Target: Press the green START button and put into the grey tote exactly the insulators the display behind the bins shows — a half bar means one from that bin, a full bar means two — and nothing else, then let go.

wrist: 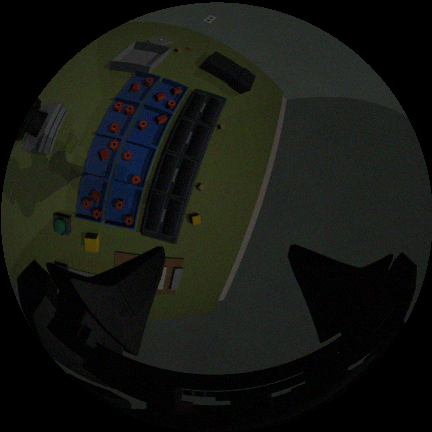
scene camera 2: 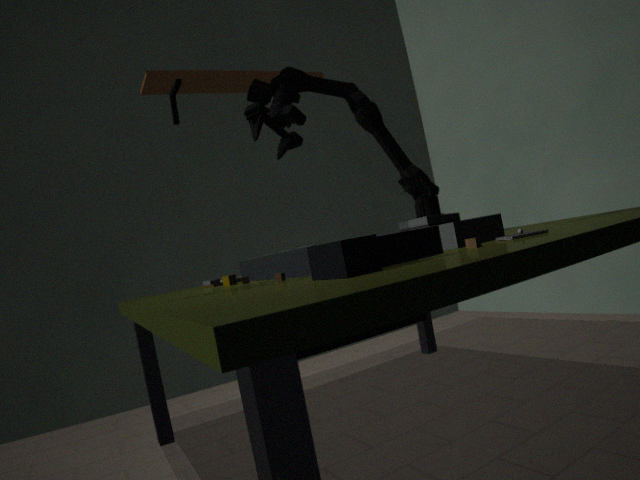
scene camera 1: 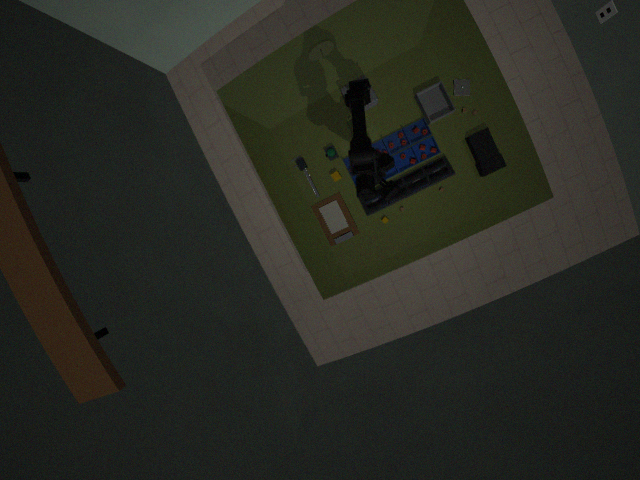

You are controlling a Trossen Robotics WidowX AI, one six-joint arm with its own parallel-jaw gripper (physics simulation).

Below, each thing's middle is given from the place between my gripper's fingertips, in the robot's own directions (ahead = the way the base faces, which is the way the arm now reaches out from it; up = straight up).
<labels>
My gripper is now 31 cm past the grey tote (scene camera 2: pixel 488 228), 36 cm to the right of it and 32 cm above it. The rest, counted from my hand: black box (scene camera 2: pixel 348 258) 2 cm behind, 52 cm to the left, 32 cm below.
</labels>
